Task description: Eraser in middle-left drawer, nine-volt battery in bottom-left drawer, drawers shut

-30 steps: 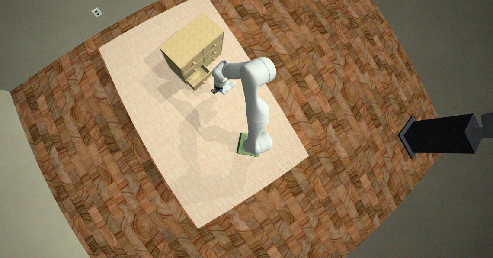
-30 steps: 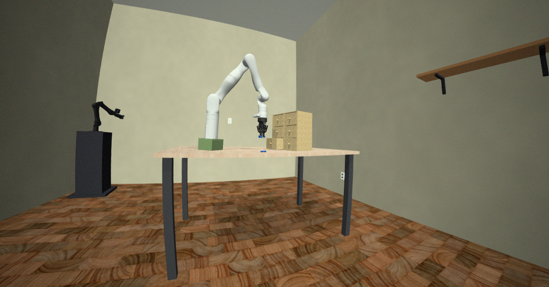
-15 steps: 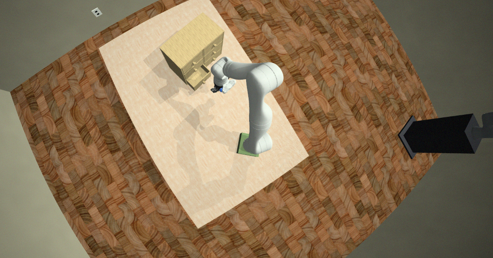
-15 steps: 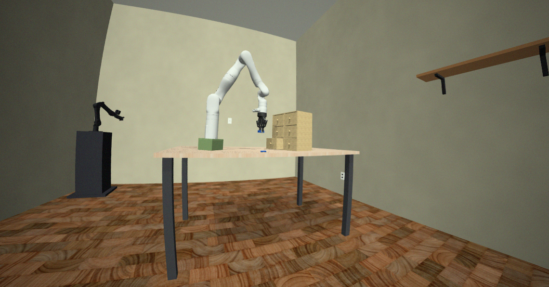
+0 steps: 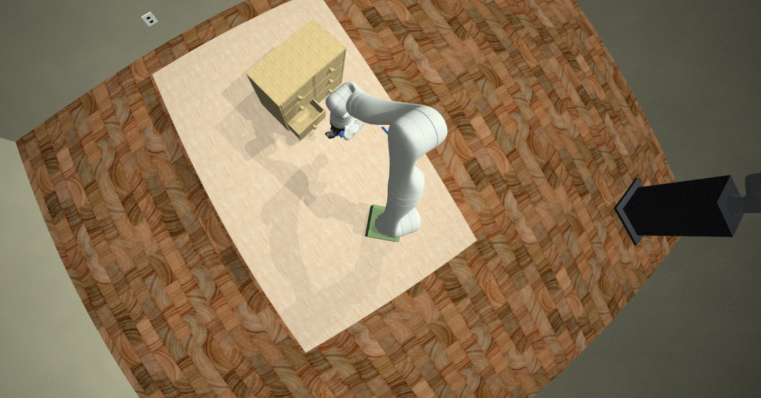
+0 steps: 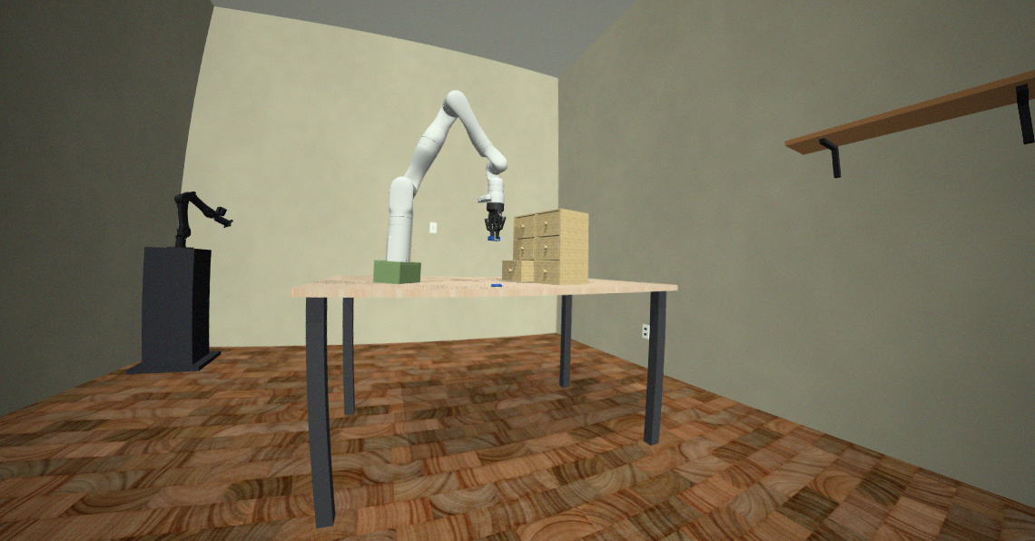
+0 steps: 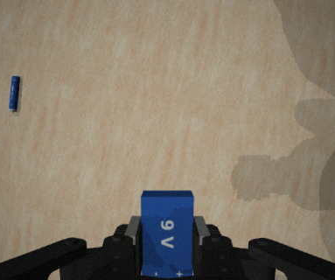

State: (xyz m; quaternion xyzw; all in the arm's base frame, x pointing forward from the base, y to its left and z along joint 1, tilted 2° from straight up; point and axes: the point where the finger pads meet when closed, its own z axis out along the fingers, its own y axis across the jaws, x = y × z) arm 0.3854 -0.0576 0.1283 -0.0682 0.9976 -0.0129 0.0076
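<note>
Now: hand 1 cm short of the blue nine-volt battery and 1 cm above it. The rest, counted from my hand: red eraser (30 cm ahead, 8 cm below, 5 cm to the left); thin blue stick (20 cm to the right, 20 cm below, 8 cm behind).
</note>
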